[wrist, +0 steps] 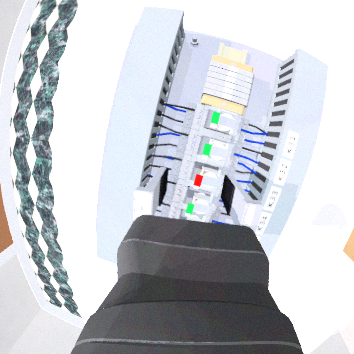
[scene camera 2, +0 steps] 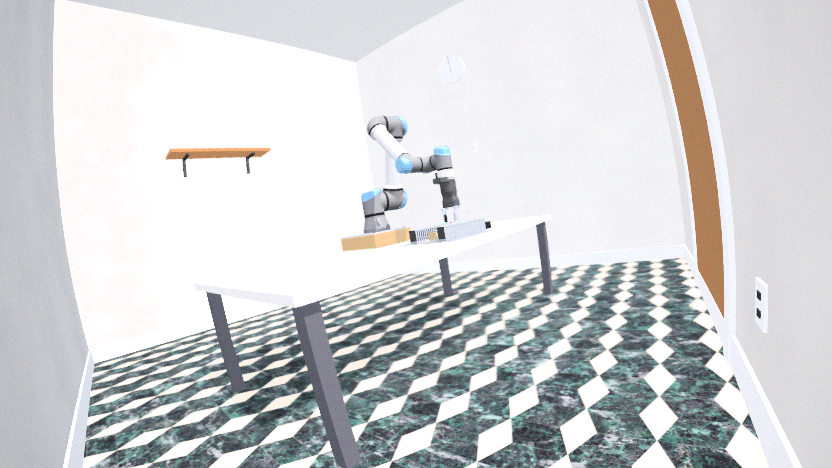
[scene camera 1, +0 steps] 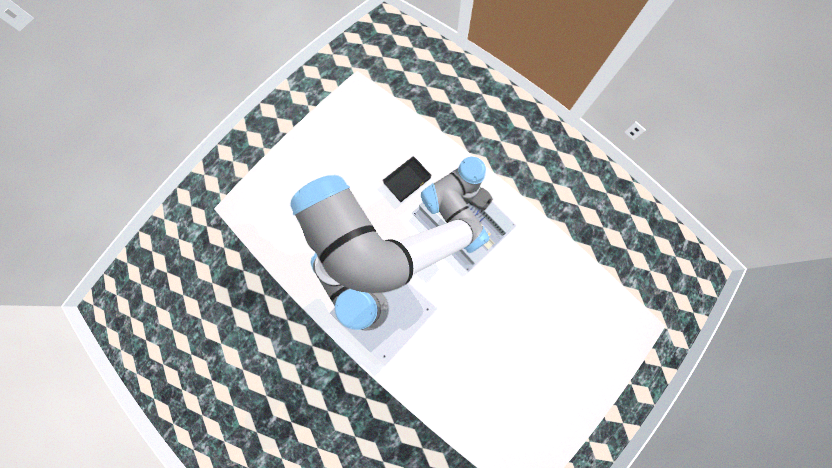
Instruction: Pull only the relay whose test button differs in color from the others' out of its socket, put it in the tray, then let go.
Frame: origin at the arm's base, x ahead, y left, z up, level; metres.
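Seen in the pictures: gripper, fingertip midpoint: (wrist: 194,182) (scene camera 2: 451,221); arm's base, origin of the base link: (scene camera 2: 377,231).
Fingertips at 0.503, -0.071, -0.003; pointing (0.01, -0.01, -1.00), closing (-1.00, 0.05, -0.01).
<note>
Pixels of each thing's top centre, then the offset from my fingertips to it, as dx, dy, dz. "pt": a spot on its surface instead.
- relay with the red test button, middle of its top: (wrist: 206,182) -0.010, +0.000, -0.003
- black tray, surface spot: (scene camera 1: 406,179) pt -0.015, +0.269, -0.069
- terminal block, middle of its top: (wrist: 229,84) -0.029, -0.095, -0.025
- panel, surface spot: (scene camera 2: 465,230) pt +0.085, -0.044, -0.046
The relay with the red test button (wrist: 198,180) sits in its socket in the row, seen in the wrist view. Relays with green buttons are in the same row: two above it (wrist: 215,118) (wrist: 207,149) and one below it (wrist: 190,208). My gripper (wrist: 194,182) (scene camera 2: 450,214) is open and empty, pointing down low over the row. In the wrist view its fingers appear on either side of the red-button relay and the green one below; the exact height gap is unclear. The black tray (scene camera 1: 406,179) is on the table beside the panel and looks empty. The gripper body hides the row's lower end.
Slotted wire ducts (wrist: 135,125) (wrist: 300,95) flank the relay row, with black and blue wires between. A terminal block (wrist: 227,82) stands at the row's upper end. The robot's base stands on an orange-sided box (scene camera 2: 372,241) near the panel (scene camera 2: 465,230).
</note>
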